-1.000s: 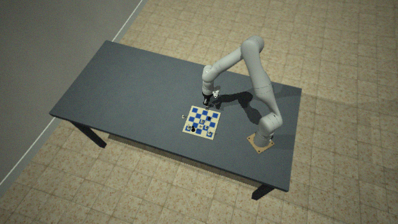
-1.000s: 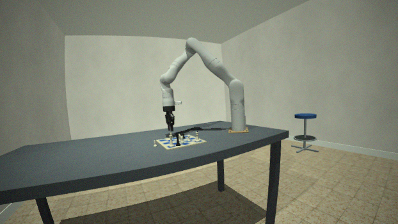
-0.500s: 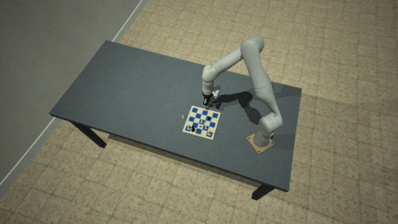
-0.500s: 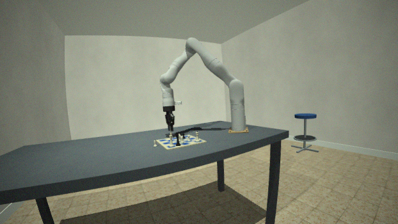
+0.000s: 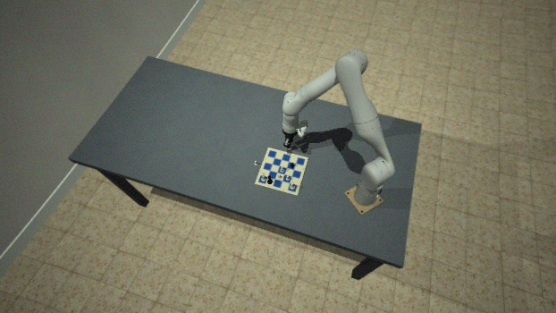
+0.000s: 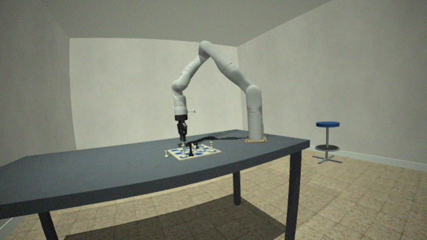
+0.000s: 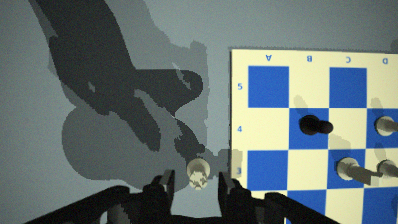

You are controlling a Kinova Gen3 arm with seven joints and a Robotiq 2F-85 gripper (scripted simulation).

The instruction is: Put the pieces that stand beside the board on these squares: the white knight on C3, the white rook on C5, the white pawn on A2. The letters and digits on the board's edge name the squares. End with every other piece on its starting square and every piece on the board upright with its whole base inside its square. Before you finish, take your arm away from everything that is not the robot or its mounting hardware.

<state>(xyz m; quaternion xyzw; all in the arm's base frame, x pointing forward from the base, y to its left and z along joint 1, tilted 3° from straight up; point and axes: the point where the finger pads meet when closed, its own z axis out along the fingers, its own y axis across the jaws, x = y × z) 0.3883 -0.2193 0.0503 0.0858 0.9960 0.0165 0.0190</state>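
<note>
The white rook is 40 mm below my hand. Round my hand: white king: 200 mm to the left, 100 mm ahead, 20 mm below; black pawn: 110 mm to the left, 30 mm below, 30 mm behind; chessboard: 140 mm to the left, 50 mm below, 20 mm ahead.
</note>
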